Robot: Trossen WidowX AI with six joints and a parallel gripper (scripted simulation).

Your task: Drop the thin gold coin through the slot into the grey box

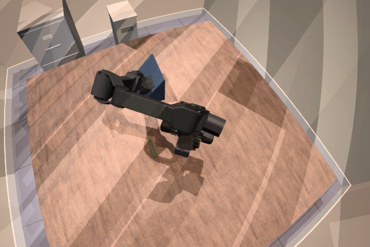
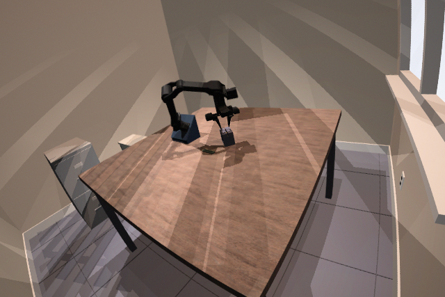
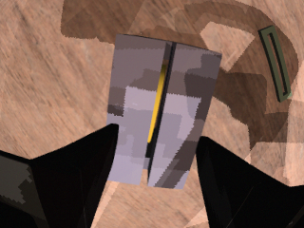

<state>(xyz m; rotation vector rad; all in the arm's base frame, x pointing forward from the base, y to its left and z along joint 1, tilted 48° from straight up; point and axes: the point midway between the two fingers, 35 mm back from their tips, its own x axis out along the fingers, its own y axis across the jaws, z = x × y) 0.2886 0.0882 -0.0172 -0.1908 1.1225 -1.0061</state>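
My gripper tip is now 60 mm above the gold coin.
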